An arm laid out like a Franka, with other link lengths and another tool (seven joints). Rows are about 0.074 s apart.
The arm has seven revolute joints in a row. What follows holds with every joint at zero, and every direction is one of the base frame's. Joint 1 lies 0.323 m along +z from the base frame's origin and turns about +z. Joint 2 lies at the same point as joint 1 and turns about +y. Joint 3 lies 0.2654 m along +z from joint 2 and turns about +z. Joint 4 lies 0.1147 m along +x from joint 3 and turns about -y. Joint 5 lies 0.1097 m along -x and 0.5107 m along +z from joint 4 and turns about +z. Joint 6 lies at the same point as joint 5 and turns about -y. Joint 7 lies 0.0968 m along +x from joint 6 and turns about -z. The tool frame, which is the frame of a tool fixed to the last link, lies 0.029 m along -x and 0.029 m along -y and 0.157 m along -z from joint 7; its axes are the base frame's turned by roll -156.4, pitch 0 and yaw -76.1 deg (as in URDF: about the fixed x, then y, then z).
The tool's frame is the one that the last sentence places.
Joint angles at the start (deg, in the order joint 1, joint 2, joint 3, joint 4, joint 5, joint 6, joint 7):
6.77 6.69 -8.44 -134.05 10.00 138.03 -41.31
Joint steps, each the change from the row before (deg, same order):
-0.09 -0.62 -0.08 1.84 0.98 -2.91 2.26
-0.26 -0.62 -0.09 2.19 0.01 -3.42 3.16
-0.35 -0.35 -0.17 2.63 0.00 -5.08 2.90
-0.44 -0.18 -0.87 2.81 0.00 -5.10 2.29
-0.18 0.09 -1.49 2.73 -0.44 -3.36 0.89
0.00 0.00 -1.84 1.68 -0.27 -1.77 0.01
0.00 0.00 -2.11 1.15 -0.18 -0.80 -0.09
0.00 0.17 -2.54 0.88 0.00 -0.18 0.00
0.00 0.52 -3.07 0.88 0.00 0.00 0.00
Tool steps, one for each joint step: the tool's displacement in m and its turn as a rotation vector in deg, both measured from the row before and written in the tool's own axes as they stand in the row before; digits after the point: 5 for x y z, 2 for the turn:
0.00305 -0.01385 -0.01384 0.60 0.19 3.02
0.00379 -0.01450 -0.01758 -0.02 0.52 3.19
0.00204 -0.01159 -0.01851 -1.06 -0.51 3.47
0.00794 -0.00620 -0.02333 -1.07 -0.34 3.54
0.01471 -0.00482 -0.02459 -0.38 0.45 1.86
0.01673 0.00149 -0.02022 0.14 0.66 1.27
0.01966 0.00587 -0.01846 0.52 1.06 1.42
0.02397 0.01076 -0.01731 0.77 1.44 1.98
0.02951 0.01609 -0.01690 0.63 1.74 2.48

